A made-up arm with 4 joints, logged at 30 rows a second.
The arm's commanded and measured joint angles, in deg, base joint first. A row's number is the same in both.
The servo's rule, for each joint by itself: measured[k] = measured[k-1] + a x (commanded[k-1-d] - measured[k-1]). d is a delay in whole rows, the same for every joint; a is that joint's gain. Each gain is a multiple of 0.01, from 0.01 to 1. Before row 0 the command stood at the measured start. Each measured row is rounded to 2 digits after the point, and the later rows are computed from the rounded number. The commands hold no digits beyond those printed.
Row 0, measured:
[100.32 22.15 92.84 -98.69]
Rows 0 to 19, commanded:
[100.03 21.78 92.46 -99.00]
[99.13 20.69 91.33 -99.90]
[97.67 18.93 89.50 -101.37]
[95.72 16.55 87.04 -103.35]
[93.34 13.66 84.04 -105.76]
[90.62 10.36 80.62 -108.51]
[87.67 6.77 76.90 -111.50]
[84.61 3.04 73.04 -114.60]
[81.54 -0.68 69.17 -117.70]
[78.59 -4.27 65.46 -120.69]
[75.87 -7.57 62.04 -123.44]
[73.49 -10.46 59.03 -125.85]
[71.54 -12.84 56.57 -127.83]
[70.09 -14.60 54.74 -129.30]
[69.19 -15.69 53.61 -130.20]
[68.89 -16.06 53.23 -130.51]
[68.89 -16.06 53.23 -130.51]
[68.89 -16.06 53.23 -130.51]
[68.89 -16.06 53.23 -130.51]
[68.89 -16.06 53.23 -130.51]
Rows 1 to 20, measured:
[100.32 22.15 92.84 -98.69]
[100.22 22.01 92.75 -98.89]
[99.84 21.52 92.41 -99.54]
[99.08 20.56 91.71 -100.71]
[97.90 19.08 90.59 -102.40]
[96.30 17.07 89.02 -104.55]
[94.31 14.59 87.00 -107.08]
[91.99 11.70 84.58 -109.91]
[89.41 8.50 81.81 -112.91]
[86.66 5.10 78.78 -115.98]
[83.84 1.63 75.58 -118.99]
[81.05 -1.77 72.33 -121.84]
[78.40 -4.99 69.14 -124.41]
[76.00 -7.89 66.12 -126.60]
[73.93 -10.37 63.39 -128.33]
[72.27 -12.34 61.04 -129.53]
[71.09 -13.72 59.17 -130.16]
[70.32 -14.59 57.74 -130.38]
[69.82 -15.13 56.66 -130.46]
[69.49 -15.47 55.84 -130.49]
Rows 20 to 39, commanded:
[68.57 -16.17 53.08 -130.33]
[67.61 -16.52 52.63 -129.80]
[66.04 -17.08 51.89 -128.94]
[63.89 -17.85 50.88 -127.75]
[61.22 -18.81 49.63 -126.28]
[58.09 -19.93 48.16 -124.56]
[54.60 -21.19 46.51 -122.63]
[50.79 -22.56 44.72 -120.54]
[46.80 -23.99 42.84 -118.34]
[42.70 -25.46 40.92 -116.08]
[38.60 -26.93 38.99 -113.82]
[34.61 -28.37 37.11 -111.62]
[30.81 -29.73 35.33 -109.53]
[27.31 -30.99 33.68 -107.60]
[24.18 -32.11 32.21 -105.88]
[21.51 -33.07 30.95 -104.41]
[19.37 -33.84 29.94 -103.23]
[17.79 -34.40 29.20 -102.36]
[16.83 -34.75 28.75 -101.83]
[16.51 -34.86 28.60 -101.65]
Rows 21 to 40, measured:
[69.28 -15.69 55.21 -130.50]
[69.03 -15.87 54.70 -130.39]
[68.53 -16.11 54.20 -130.01]
[67.66 -16.47 53.65 -129.33]
[66.34 -16.98 52.99 -128.32]
[64.55 -17.66 52.18 -127.01]
[62.29 -18.50 51.22 -125.44]
[59.60 -19.50 50.09 -123.64]
[56.52 -20.63 48.80 -121.66]
[53.12 -21.87 47.37 -119.54]
[49.47 -23.20 45.82 -117.33]
[45.67 -24.58 44.18 -115.08]
[41.80 -25.98 42.48 -112.87]
[37.95 -27.37 40.76 -110.73]
[34.23 -28.71 39.06 -108.73]
[30.71 -29.97 37.42 -106.91]
[27.49 -31.12 35.87 -105.31]
[24.65 -32.13 34.45 -103.98]
[22.25 -32.97 33.19 -102.94]
[20.35 -33.63 32.12 -102.23]

